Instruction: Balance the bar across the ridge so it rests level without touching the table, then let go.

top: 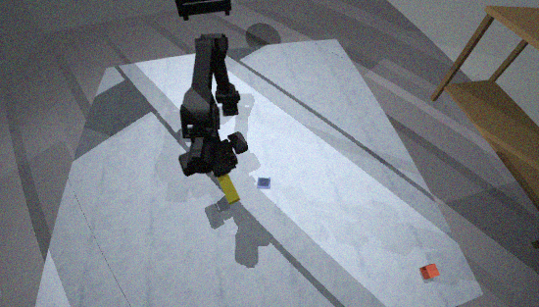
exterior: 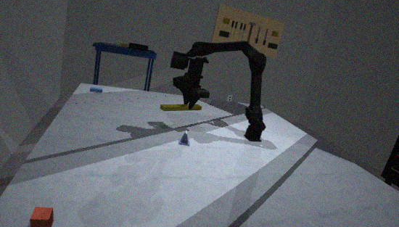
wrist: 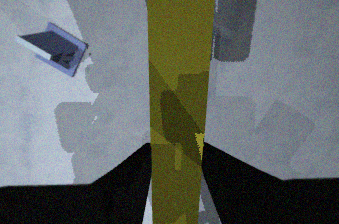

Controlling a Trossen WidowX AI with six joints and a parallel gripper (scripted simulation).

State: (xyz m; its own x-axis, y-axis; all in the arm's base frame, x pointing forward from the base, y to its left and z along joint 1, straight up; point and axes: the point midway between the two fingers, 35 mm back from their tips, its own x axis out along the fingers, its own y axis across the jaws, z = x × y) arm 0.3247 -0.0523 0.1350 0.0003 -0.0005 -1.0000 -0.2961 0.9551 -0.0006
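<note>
My gripper tip is now 30 mm short of the yellow bar and 10 mm to the right of it. Also, from my gripper tip: blue block (420 mm ahead, 450 mm to the right, 90 mm below); red cube (420 mm ahead, 550 mm to the left, 80 mm below).
</note>
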